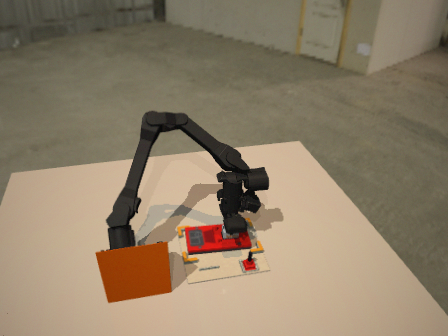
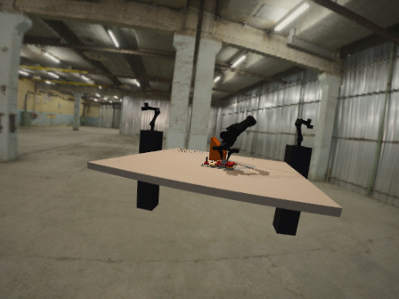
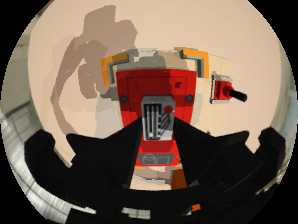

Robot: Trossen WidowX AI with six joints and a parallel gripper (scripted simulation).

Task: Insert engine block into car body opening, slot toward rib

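The engine block is 1 cm below my gripper tip. Also, from my gripper tip: pale base plate: 3 cm behind, 2 cm to the right, 3 cm below.
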